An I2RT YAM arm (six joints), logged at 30 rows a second.
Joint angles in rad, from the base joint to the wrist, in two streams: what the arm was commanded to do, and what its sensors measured. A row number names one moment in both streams.
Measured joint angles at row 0:
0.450 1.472 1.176 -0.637 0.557 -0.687
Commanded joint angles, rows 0 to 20:
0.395 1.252 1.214 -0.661 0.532 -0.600
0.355 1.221 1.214 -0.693 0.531 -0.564
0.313 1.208 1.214 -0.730 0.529 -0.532
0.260 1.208 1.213 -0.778 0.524 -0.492
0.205 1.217 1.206 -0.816 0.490 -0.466
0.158 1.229 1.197 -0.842 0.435 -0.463
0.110 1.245 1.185 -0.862 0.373 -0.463
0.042 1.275 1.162 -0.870 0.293 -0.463
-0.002 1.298 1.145 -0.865 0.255 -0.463
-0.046 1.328 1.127 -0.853 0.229 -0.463
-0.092 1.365 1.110 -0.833 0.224 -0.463
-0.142 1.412 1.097 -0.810 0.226 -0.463
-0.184 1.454 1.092 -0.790 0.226 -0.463
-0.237 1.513 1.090 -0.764 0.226 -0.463
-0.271 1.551 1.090 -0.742 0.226 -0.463
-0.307 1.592 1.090 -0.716 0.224 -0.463
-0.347 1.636 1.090 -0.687 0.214 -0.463
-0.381 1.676 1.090 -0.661 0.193 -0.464
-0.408 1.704 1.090 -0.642 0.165 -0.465
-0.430 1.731 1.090 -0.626 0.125 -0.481
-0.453 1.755 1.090 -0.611 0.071 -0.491
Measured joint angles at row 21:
-0.389 1.689 1.098 -0.645 0.212 -0.483
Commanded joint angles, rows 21 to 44:
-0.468 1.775 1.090 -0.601 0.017 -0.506
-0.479 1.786 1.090 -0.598 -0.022 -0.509
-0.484 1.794 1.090 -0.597 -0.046 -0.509
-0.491 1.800 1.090 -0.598 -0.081 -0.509
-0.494 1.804 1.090 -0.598 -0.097 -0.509
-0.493 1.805 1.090 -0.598 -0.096 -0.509
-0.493 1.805 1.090 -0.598 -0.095 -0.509
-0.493 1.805 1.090 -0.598 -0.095 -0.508
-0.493 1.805 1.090 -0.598 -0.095 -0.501
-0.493 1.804 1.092 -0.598 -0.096 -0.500
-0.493 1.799 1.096 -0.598 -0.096 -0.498
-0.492 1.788 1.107 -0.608 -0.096 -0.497
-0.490 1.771 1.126 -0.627 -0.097 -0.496
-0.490 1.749 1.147 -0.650 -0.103 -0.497
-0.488 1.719 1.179 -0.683 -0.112 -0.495
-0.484 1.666 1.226 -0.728 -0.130 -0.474
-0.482 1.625 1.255 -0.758 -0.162 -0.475
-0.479 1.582 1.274 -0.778 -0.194 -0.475
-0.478 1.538 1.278 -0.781 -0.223 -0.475
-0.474 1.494 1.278 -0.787 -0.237 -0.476
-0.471 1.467 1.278 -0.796 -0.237 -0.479
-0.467 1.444 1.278 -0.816 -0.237 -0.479
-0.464 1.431 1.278 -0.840 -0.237 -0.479
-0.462 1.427 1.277 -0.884 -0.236 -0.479
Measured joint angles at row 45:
-0.476 1.458 1.279 -0.813 -0.191 -0.483
